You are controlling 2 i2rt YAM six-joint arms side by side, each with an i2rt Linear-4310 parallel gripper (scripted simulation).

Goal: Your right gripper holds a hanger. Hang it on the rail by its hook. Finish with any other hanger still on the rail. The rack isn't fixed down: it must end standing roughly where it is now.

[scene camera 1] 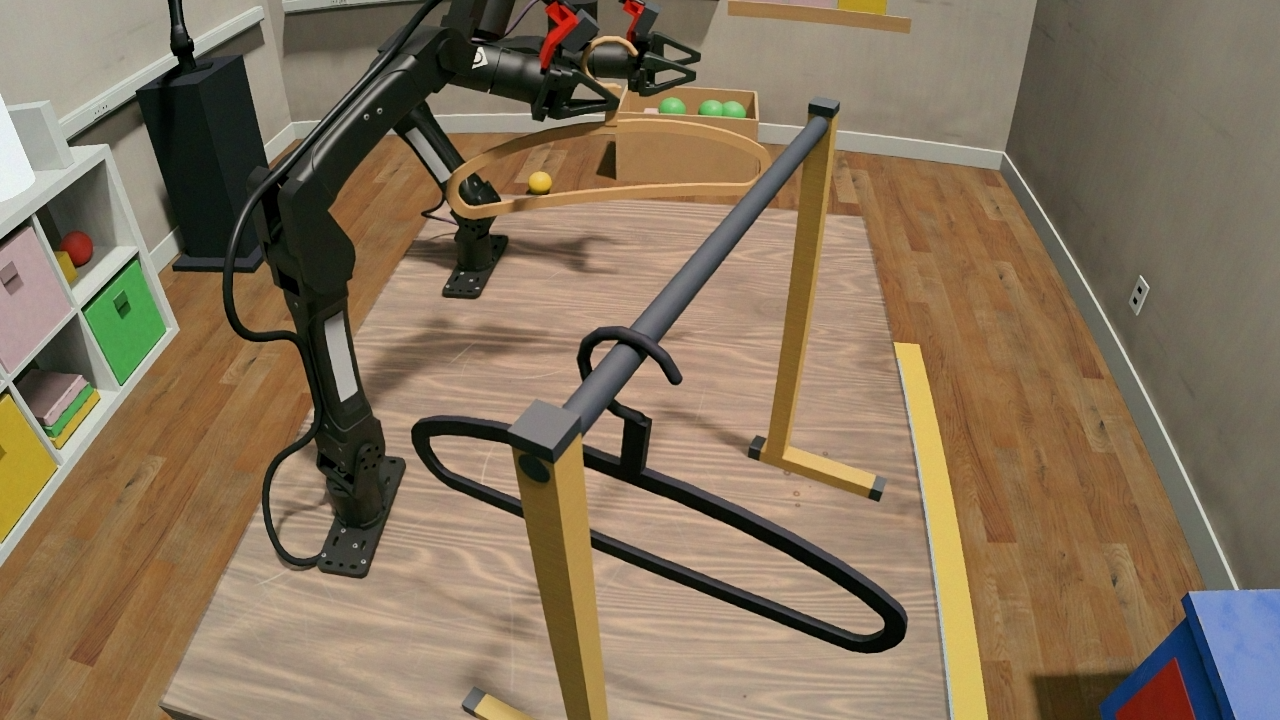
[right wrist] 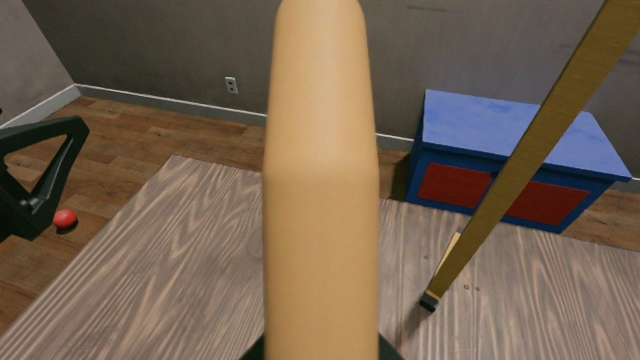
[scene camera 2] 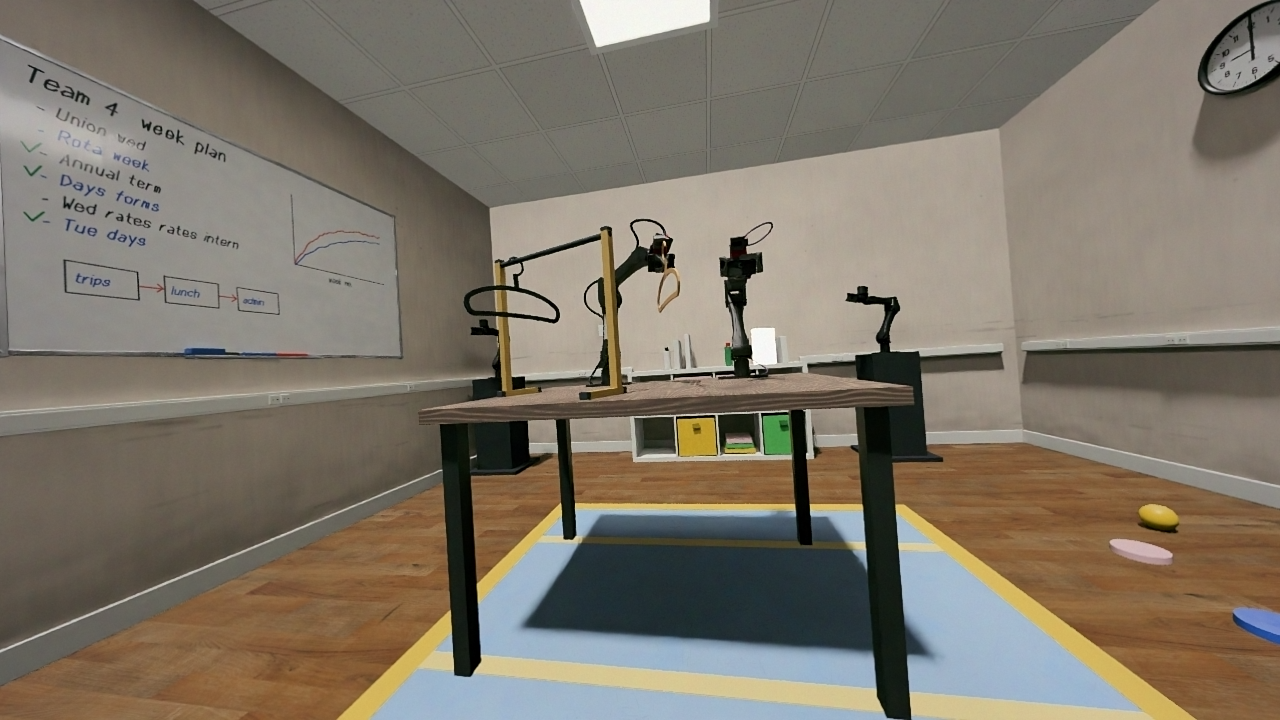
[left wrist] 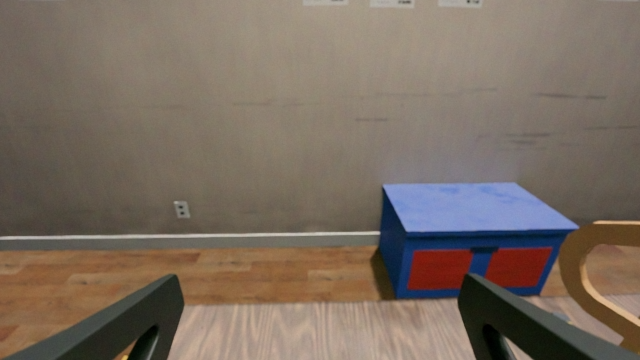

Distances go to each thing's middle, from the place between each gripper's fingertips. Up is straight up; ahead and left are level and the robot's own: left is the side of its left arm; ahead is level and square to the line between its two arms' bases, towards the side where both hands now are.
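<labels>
The black hanger (scene camera 1: 630, 468) is 530 mm to the right of my right hand (scene camera 1: 618, 103), 90 mm ahead of it and 40 mm below it. My right hand is also 30 mm above the tan hanger (scene camera 1: 611, 124).
The black hanger is 780 mm to the right of my left hand (scene camera 1: 698, 66) and 10 mm below it. And the tan hanger is 260 mm to the right of my left hand, 90 mm behind it and 10 mm above it.
</labels>
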